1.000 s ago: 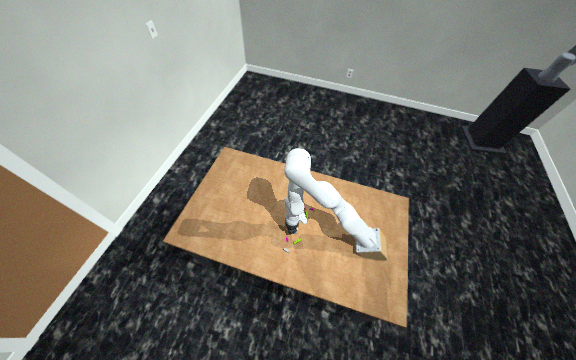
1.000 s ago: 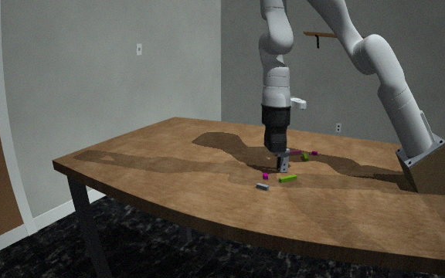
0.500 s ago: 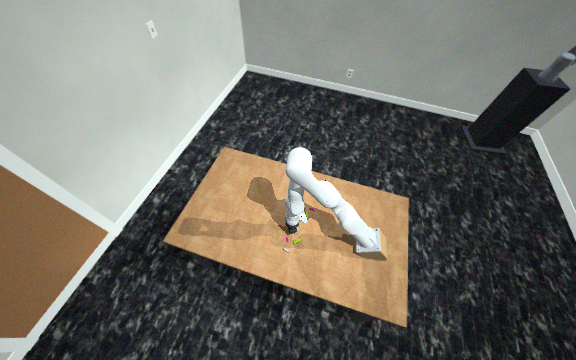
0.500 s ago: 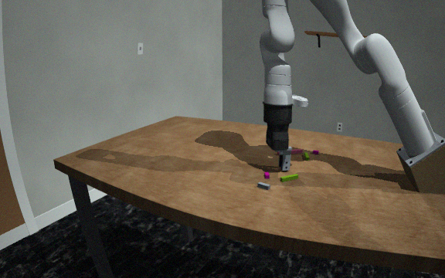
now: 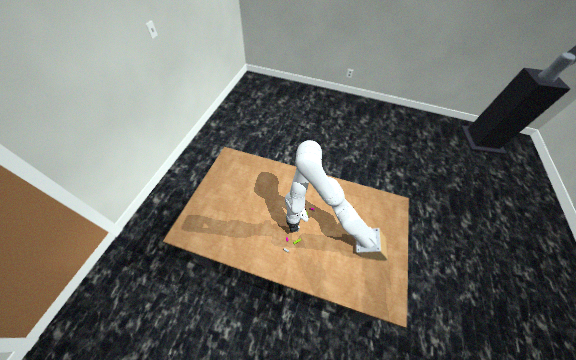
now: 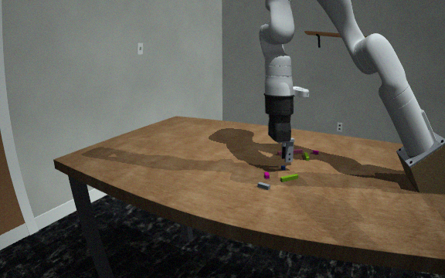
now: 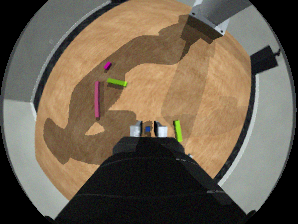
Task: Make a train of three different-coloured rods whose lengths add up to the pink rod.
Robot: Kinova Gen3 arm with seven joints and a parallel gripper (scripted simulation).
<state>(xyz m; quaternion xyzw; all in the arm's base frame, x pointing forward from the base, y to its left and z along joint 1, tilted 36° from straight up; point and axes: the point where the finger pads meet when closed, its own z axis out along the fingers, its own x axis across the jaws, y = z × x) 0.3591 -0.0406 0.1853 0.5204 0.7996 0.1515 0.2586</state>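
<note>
My gripper is now 40 mm above the blue rod and 10 mm short of it. The rest, counted from my hand: pink rod: 140 mm to the right, 40 mm below; then grey rod: 130 mm to the left, 40 mm below, 40 mm ahead.
</note>
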